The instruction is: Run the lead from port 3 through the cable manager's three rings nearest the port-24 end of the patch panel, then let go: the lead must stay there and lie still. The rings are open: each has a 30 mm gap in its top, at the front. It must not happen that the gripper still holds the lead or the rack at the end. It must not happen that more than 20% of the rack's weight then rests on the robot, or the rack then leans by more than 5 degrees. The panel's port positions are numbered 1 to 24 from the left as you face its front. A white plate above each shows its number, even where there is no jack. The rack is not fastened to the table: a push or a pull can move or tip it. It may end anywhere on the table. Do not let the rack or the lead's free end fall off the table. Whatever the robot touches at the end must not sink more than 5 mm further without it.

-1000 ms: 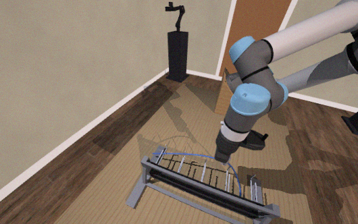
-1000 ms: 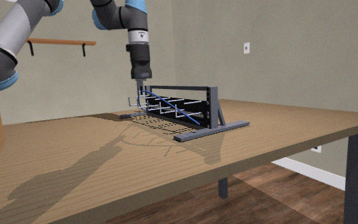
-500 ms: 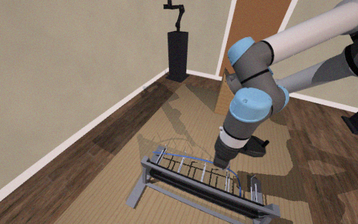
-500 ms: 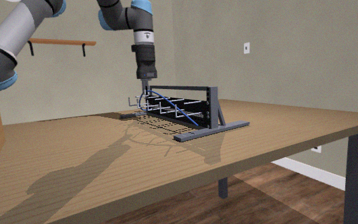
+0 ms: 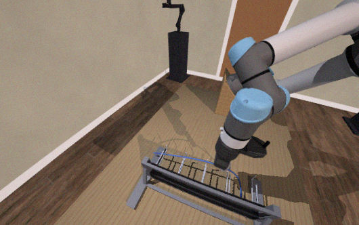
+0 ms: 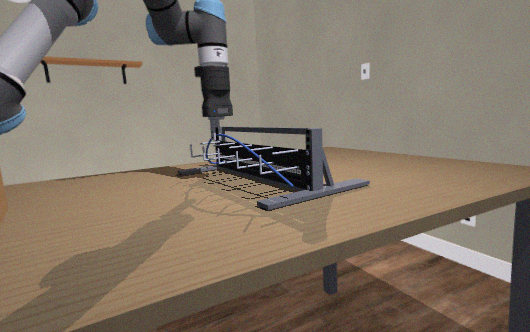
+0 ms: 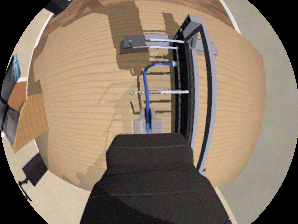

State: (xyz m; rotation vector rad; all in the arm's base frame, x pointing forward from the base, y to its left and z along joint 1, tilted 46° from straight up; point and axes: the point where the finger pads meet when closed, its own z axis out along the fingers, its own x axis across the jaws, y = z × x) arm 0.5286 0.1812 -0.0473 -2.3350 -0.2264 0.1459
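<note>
Right now my hand is 100 mm short of the grey rack, 50 mm to the left of it and 60 mm above it.
</note>
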